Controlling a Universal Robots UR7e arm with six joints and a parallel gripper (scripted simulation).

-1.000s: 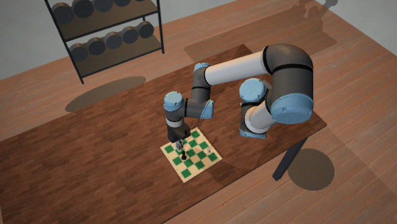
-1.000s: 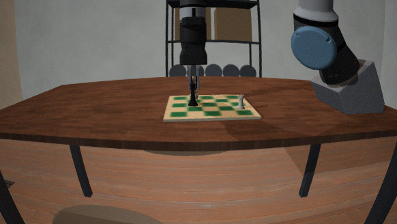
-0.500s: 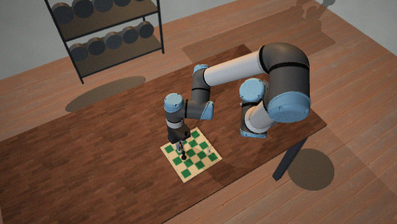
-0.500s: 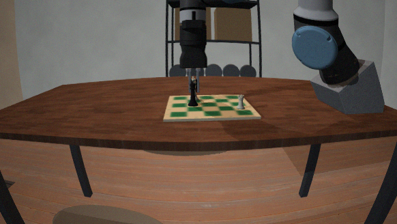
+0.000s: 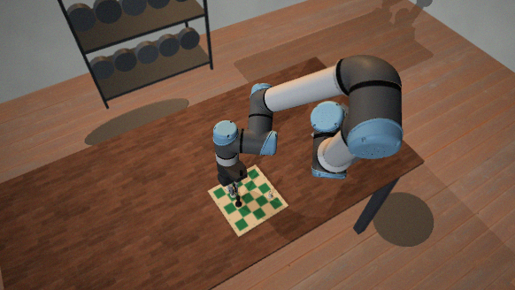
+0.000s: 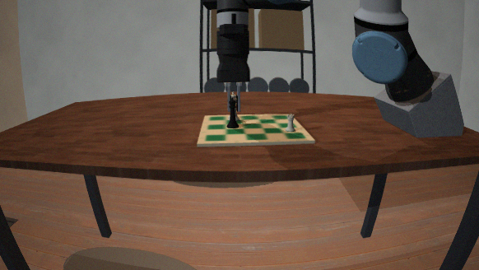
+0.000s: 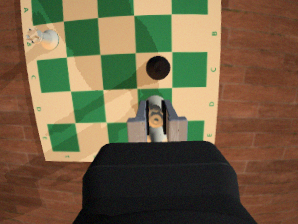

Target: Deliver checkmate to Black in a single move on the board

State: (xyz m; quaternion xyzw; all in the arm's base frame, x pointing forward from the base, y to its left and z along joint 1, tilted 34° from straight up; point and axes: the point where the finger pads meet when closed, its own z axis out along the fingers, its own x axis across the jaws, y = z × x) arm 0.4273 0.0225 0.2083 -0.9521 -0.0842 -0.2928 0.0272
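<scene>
Right now my hand is 40 mm to the right of the black king and 10 mm above it. From my hand the other things lie so: white rook: 130 mm behind, 50 mm to the left, 30 mm below; green-and-cream chessboard: 50 mm below, 40 mm behind, 30 mm to the left.
</scene>
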